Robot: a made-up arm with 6 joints. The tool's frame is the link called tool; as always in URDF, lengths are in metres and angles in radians. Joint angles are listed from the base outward. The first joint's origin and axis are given. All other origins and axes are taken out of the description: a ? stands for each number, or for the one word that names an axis. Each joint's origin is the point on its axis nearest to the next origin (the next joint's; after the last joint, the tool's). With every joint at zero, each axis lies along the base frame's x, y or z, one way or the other. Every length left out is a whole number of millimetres.
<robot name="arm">
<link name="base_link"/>
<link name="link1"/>
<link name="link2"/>
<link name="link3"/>
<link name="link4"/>
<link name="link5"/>
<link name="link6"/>
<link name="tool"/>
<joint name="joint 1" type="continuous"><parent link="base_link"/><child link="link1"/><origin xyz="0.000 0.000 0.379"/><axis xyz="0 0 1"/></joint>
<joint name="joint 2" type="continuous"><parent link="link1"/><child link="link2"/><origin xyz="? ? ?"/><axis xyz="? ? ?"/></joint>
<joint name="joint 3" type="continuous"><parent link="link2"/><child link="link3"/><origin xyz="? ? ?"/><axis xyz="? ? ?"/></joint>
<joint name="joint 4" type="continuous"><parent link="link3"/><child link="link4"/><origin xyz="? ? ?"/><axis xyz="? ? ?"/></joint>
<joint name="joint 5" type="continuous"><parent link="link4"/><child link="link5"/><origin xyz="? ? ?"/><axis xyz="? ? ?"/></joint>
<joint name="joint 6" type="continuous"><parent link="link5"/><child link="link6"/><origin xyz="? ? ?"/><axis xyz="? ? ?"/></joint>
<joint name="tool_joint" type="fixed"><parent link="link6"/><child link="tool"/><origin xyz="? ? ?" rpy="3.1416 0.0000 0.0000"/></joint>
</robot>
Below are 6 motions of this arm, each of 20 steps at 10 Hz.
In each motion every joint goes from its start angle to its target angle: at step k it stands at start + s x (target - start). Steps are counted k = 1, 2, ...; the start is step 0. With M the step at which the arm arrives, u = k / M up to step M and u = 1 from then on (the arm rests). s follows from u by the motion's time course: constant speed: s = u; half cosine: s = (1 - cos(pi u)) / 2; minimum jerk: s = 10 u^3 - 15 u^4 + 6 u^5.
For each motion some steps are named. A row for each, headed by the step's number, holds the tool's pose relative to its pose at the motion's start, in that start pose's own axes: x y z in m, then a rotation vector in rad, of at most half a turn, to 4 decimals.
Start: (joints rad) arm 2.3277 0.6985 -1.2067 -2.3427 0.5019 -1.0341
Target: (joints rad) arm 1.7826 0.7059 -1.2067 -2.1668 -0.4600 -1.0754
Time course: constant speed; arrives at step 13
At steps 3, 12, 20:
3: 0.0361 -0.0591 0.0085 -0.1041 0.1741 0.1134
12: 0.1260 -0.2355 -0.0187 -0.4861 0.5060 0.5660
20: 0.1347 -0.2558 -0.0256 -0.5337 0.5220 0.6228

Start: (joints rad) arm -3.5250 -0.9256 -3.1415 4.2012 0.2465 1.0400
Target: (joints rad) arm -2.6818 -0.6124 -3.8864 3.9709 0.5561 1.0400
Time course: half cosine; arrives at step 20
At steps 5, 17, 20:
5: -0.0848 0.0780 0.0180 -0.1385 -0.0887 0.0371
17: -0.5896 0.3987 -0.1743 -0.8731 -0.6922 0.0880
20: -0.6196 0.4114 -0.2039 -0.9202 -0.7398 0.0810

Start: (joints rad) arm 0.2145 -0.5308 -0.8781 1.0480 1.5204 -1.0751
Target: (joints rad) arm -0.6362 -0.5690 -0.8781 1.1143 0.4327 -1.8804
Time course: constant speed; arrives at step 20
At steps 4, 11, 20:
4: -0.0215 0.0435 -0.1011 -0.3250 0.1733 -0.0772
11: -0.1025 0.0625 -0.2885 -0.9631 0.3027 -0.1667
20: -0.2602 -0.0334 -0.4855 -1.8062 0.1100 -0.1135

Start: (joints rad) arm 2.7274 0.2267 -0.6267 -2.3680 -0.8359 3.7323
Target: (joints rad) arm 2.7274 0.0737 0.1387 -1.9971 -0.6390 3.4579
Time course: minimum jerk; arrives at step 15
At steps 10, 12, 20:
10: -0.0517 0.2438 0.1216 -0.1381 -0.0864 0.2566
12: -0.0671 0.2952 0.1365 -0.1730 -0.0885 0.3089
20: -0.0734 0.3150 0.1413 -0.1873 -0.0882 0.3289

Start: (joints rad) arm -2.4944 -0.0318 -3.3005 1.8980 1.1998 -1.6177
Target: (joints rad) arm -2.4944 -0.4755 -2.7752 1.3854 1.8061 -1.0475
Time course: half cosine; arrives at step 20
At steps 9, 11, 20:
9: 0.0264 -0.0140 0.0400 0.2310 -0.2365 0.2189
11: 0.0351 -0.0236 0.0500 0.3029 -0.3405 0.3120
20: 0.0577 -0.0604 0.0625 0.4532 -0.6580 0.5882

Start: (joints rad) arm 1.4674 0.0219 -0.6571 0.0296 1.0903 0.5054
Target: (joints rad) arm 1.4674 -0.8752 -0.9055 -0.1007 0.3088 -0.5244
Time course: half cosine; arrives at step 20
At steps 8, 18, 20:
8: -0.0455 0.0209 -0.2473 0.1820 0.6455 -0.3707
18: -0.3947 0.2047 -0.5760 -0.1117 1.9496 -0.7463
20: -0.4134 0.2148 -0.5816 -0.1409 1.9991 -0.7461

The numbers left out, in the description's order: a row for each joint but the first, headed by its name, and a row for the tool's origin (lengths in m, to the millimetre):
joint 2: xyz 0.000 0.000 0.000, axis 0 1 0
joint 3: xyz 0.074 0.000 0.393, axis 0 1 0
joint 4: xyz 0.122 0.000 -0.538, axis 0 0 -1
joint 5: xyz 0.000 0.000 0.000, axis 0 1 0
joint 6: xyz 0.089 0.000 -0.113, axis 0 0 -1
tool: xyz 0.000 0.000 0.000

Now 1 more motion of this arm.
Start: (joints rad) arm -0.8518 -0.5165 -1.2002 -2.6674 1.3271 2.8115
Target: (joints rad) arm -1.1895 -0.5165 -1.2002 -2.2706 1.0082 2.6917
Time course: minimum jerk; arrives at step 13
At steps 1, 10, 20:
1: -0.0003 0.0007 0.0002 -0.0013 -0.0012 -0.0013
10: -0.0278 0.1524 0.0306 -0.3185 -0.2380 -0.2135
20: -0.0276 0.1656 0.0327 -0.3482 -0.2565 -0.2244

